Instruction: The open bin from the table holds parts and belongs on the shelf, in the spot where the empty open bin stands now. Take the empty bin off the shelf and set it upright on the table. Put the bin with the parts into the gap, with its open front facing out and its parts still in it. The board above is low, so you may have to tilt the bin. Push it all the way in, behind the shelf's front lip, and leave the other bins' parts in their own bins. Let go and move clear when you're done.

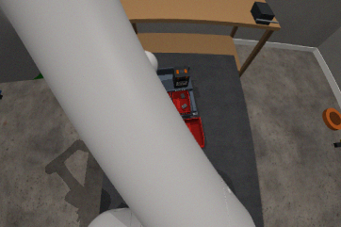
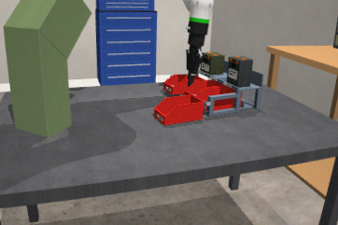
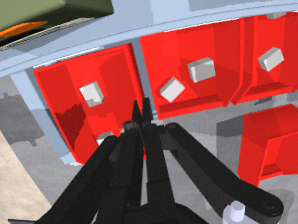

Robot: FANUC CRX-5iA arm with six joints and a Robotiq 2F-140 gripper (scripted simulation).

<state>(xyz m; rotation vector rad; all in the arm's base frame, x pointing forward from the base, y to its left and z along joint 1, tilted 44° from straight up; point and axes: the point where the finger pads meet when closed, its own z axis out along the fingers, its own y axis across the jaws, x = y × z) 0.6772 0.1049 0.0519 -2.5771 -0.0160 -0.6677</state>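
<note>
The part is 10 mm ahead of my hand, 70 mm to the left of it and 70 mm below it. From my hand the other things lie so: grey shelf (90 mm ahead, 50 mm to the right, 20 mm below); dark box (170 mm ahead, 160 mm to the right, 70 mm above).
</note>
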